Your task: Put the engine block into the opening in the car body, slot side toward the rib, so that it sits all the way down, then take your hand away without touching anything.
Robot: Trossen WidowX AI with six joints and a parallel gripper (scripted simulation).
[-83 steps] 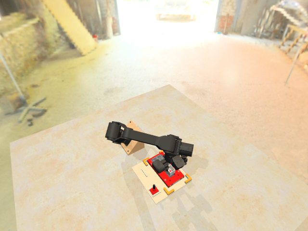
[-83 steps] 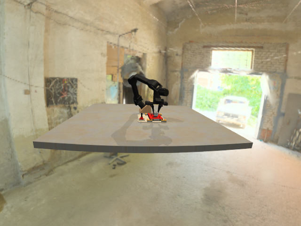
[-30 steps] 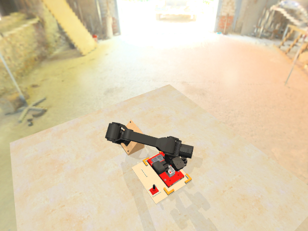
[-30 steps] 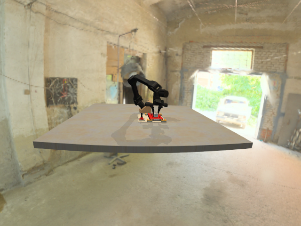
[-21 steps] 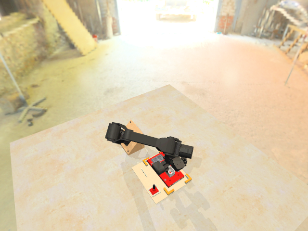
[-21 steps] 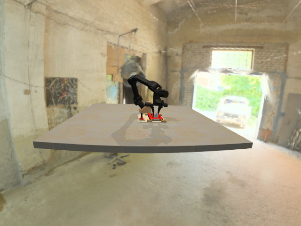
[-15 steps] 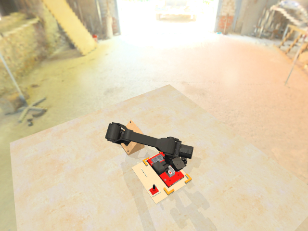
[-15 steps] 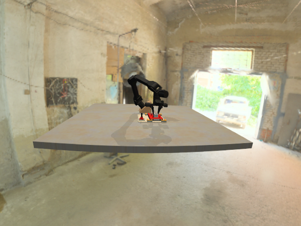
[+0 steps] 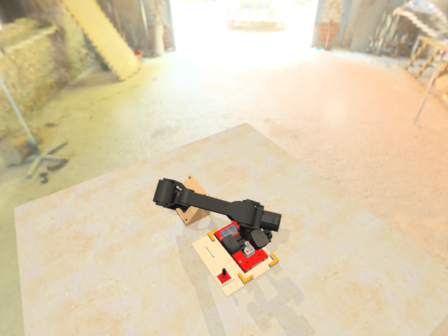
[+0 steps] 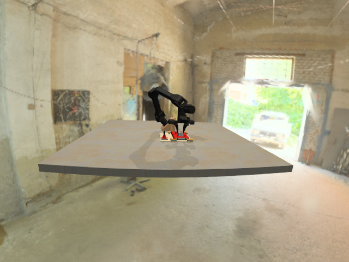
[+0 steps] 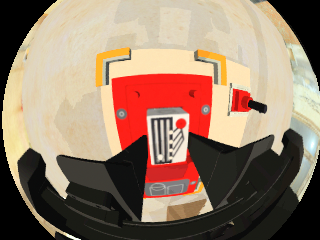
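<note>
Now: gripper tip 1 cm above the engine block.
</note>
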